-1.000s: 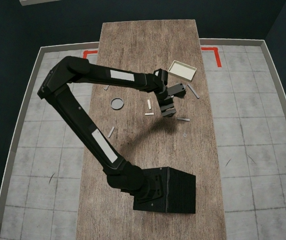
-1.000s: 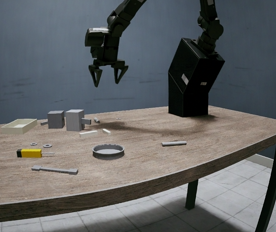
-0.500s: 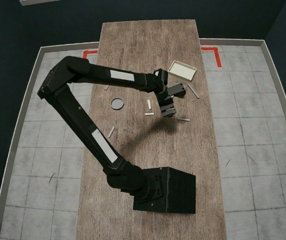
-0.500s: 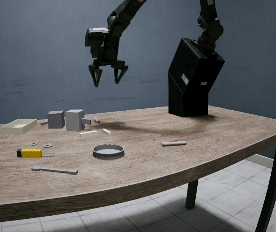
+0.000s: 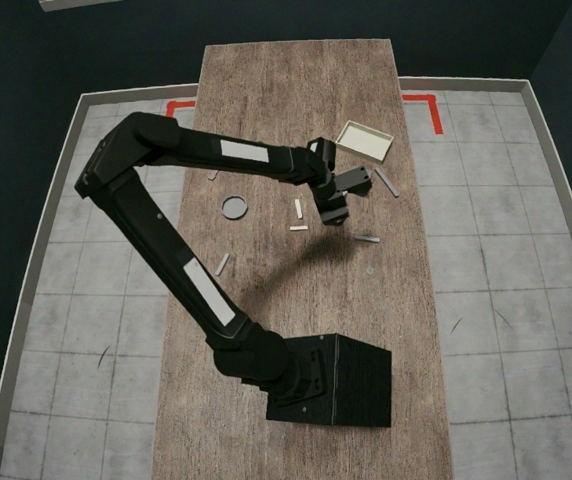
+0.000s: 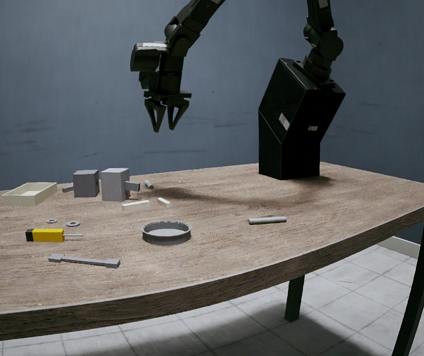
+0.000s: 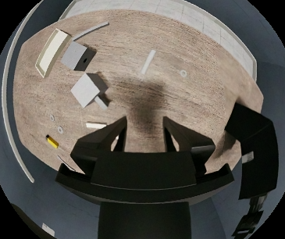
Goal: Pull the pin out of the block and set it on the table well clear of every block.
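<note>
The grey pin is 100 mm ahead of my hand and 130 mm below it. Round my hand: grey ring dish 160 mm ahead, 280 mm to the left, 150 mm below; darker grey block 170 mm ahead, 110 mm to the right, 130 mm below; light grey block 120 mm ahead, 20 mm to the right, 130 mm below.
</note>
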